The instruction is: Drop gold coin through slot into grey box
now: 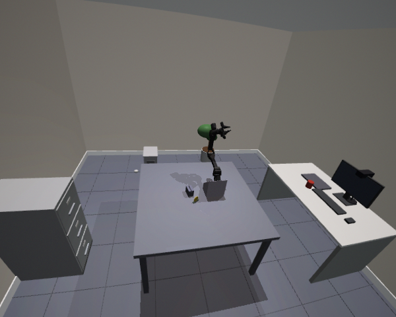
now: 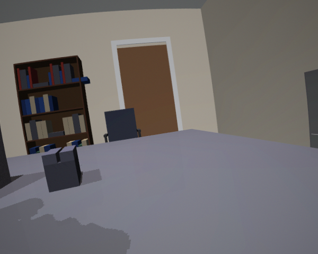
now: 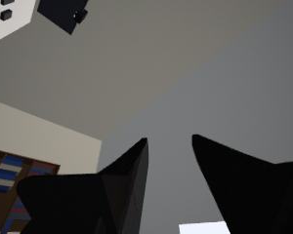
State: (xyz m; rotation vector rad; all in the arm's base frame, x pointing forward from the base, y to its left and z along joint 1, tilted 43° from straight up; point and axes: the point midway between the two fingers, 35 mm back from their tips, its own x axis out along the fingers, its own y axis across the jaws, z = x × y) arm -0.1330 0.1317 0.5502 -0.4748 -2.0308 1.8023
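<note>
Right now the gold coin is 40 cm ahead of my gripper tip, 37 cm to the left of it and 65 cm below it.
</note>
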